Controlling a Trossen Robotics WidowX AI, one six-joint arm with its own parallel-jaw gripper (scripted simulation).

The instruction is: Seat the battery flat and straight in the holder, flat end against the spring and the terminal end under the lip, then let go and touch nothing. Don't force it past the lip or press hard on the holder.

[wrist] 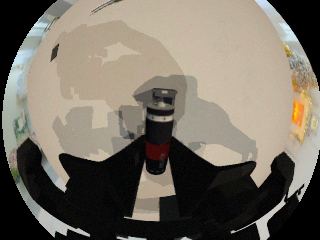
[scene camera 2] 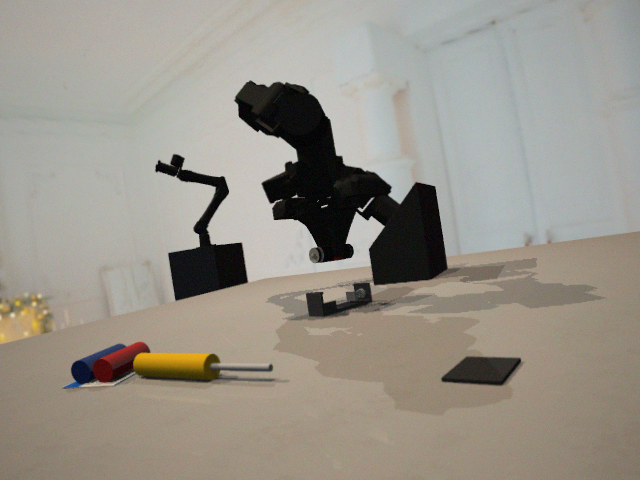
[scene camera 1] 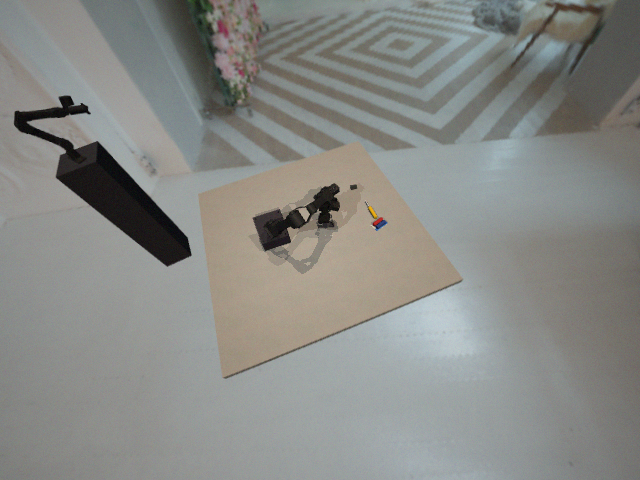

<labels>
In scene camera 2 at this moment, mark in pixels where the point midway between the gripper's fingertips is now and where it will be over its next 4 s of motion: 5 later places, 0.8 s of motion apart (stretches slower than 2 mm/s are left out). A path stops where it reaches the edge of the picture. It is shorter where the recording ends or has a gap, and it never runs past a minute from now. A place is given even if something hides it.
My gripper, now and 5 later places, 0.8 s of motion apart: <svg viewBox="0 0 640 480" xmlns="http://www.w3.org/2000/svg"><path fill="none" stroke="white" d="M333 257L331 282L332 289L330 291L335 291L340 290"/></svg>
</labels>
